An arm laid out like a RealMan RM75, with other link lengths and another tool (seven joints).
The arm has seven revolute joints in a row. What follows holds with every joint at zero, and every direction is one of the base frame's. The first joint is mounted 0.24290 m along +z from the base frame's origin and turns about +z. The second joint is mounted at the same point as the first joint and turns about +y. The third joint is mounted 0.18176 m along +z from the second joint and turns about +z. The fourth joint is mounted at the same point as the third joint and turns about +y. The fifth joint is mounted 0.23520 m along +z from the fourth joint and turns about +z. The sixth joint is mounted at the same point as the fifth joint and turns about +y. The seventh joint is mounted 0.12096 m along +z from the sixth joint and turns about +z. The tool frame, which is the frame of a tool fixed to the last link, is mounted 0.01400 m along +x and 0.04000 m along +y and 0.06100 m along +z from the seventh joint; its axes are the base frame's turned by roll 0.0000, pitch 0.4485 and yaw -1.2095 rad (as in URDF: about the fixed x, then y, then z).
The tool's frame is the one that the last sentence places.
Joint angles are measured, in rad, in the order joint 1, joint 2, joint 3, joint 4, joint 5, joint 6, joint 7. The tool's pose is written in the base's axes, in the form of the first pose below.
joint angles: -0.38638 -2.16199 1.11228 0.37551 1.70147 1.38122 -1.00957
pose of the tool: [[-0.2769 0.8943 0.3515], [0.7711 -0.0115 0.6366], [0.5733 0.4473 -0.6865]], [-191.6 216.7 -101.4]
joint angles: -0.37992 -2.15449 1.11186 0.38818 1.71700 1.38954 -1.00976
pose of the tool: [[-0.2600 0.8999 0.3501], [0.7764 -0.0208 0.6300], [0.5742 0.4356 -0.6932]], [-195.0 215.7 -98.5]
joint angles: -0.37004 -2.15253 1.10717 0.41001 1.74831 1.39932 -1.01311
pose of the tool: [[-0.2372 0.9069 0.3483], [0.7859 -0.0316 0.6176], [0.5711 0.4202 -0.7052]], [-198.2 213.3 -96.5]
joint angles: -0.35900 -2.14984 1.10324 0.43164 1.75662 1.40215 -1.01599
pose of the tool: [[-0.2283 0.9106 0.3445], [0.7817 -0.0395 0.6225], [0.5804 0.4114 -0.7027]], [-200.6 214.7 -93.2]
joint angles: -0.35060 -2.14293 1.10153 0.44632 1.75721 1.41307 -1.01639
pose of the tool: [[-0.2224 0.9111 0.3471], [0.7792 -0.0478 0.6249], [0.5860 0.4094 -0.6993]], [-202.4 215.4 -88.8]
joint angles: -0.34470 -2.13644 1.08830 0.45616 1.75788 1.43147 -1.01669
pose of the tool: [[-0.2256 0.9075 0.3543], [0.7746 -0.0534 0.6301], [0.5908 0.4165 -0.6910]], [-203.2 216.4 -83.2]
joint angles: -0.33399 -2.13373 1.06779 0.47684 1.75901 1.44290 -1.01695
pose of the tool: [[-0.2293 0.9055 0.3569], [0.7607 -0.0621 0.6462], [0.6073 0.4197 -0.6746]], [-204.4 219.7 -77.0]
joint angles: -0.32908 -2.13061 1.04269 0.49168 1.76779 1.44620 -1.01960
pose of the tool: [[-0.2314 0.9074 0.3509], [0.7464 -0.0658 0.6623], [0.6240 0.4152 -0.6620]], [-206.8 223.7 -71.7]
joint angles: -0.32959 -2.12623 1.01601 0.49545 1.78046 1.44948 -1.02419
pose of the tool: [[-0.2370 0.9092 0.3423], [0.7360 -0.0619 0.6741], [0.6341 0.4117 -0.6545]], [-209.4 226.6 -67.5]
